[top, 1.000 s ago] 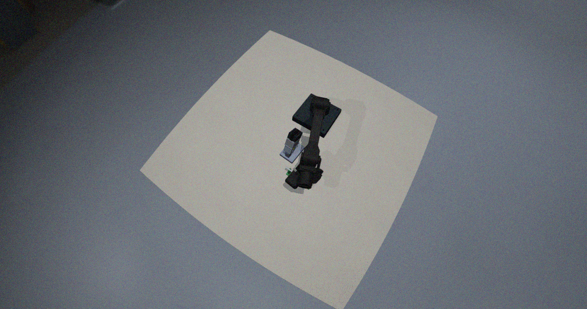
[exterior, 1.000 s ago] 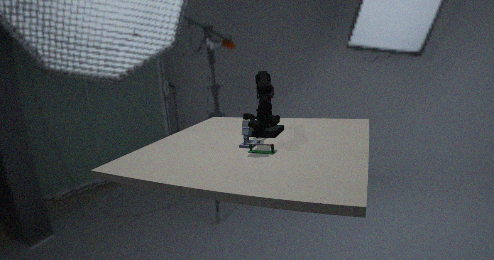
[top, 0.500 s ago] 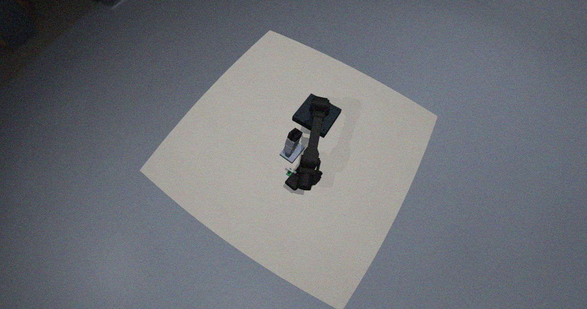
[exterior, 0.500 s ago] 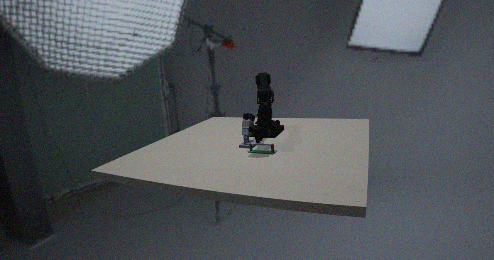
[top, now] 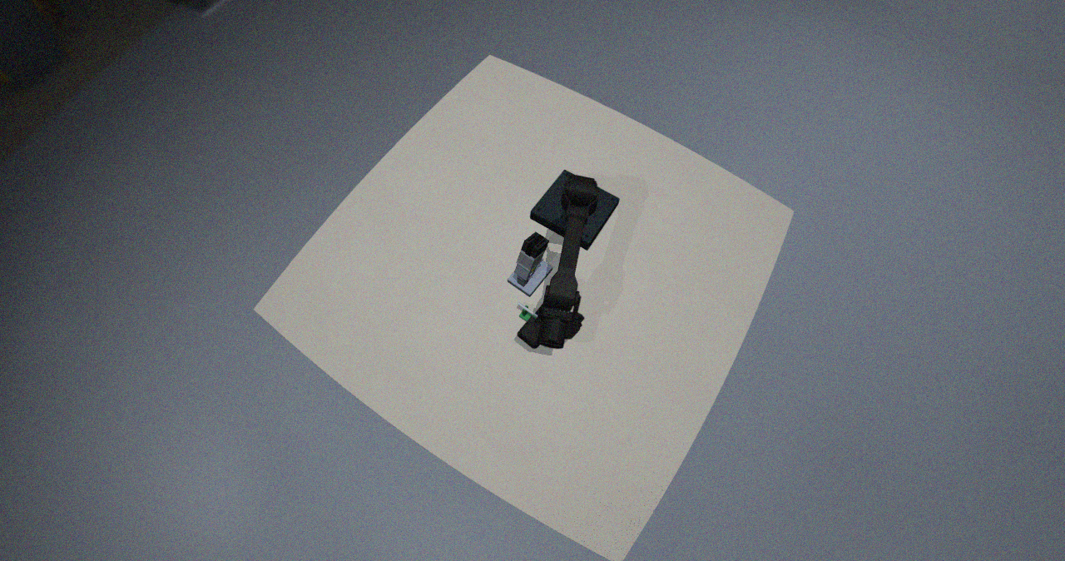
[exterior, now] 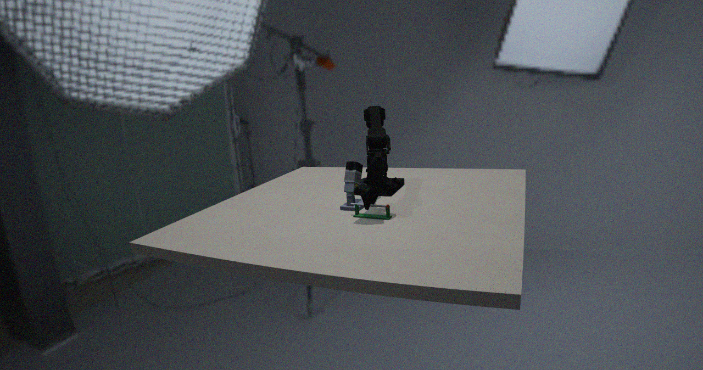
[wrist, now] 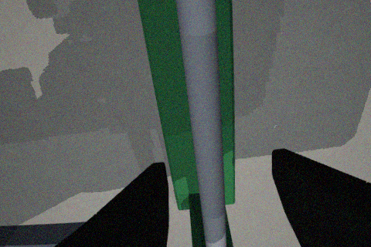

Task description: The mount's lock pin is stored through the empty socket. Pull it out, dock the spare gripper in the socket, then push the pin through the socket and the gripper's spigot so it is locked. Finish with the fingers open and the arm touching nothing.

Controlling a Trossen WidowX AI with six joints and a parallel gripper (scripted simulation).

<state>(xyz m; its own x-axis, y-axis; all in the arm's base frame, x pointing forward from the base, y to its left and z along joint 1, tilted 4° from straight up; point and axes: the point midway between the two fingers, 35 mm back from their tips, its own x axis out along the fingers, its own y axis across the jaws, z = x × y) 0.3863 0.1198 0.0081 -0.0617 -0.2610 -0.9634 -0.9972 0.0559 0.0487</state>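
My gripper tip is now 1 cm to the right of the green rack and 1 cm above it. Also, from my gripper tip: grey mount: 10 cm to the right, 10 cm behind, 2 cm above; then spare gripper: 11 cm to the right, 11 cm behind, 9 cm above.
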